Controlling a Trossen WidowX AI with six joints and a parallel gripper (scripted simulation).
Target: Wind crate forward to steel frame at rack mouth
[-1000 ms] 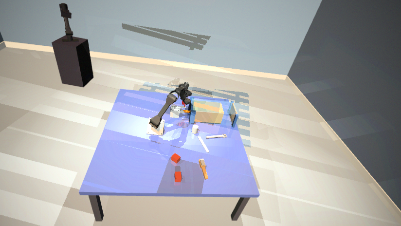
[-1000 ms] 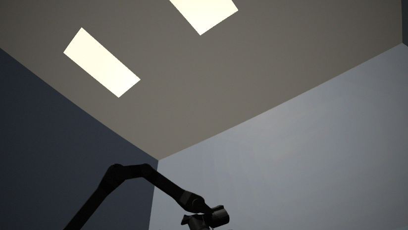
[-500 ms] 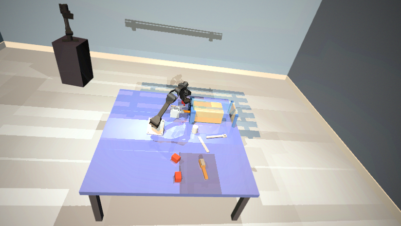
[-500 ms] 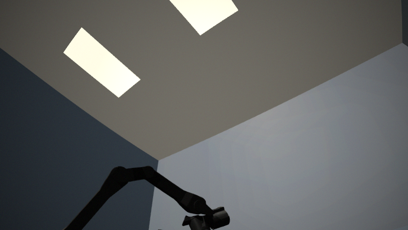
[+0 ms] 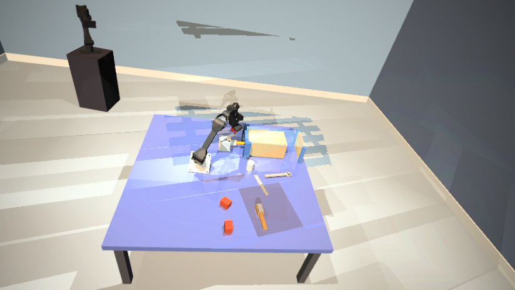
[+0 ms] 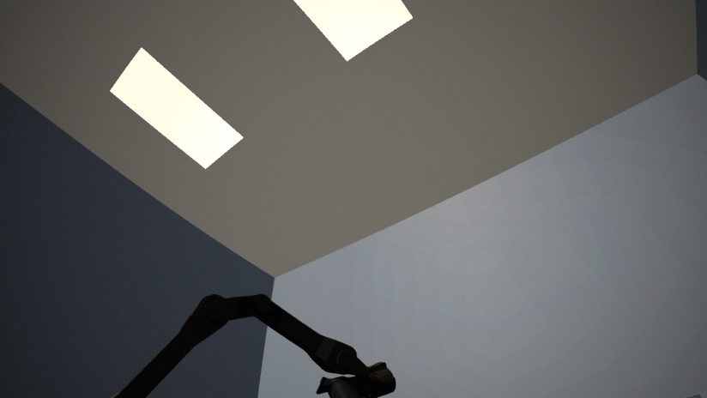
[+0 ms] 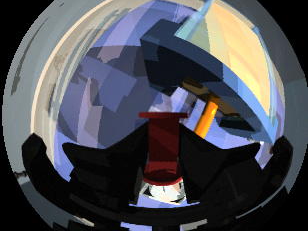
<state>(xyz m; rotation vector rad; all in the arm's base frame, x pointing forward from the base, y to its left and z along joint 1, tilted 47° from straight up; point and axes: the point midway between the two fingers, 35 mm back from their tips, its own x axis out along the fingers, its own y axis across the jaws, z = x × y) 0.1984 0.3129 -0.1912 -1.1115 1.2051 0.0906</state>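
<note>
Now: gripper tip 40 mm to the left of the winch handle, 40 mm past it and 30 mm above it. Also, from my gripper tip: red piece: 10 mm to the right, 10 mm behind; blue steel frame: 80 mm ahead, 60 mm to the right, 30 mm below; grey winch: 100 mm to the right, 100 mm below, 90 mm behind.
</note>
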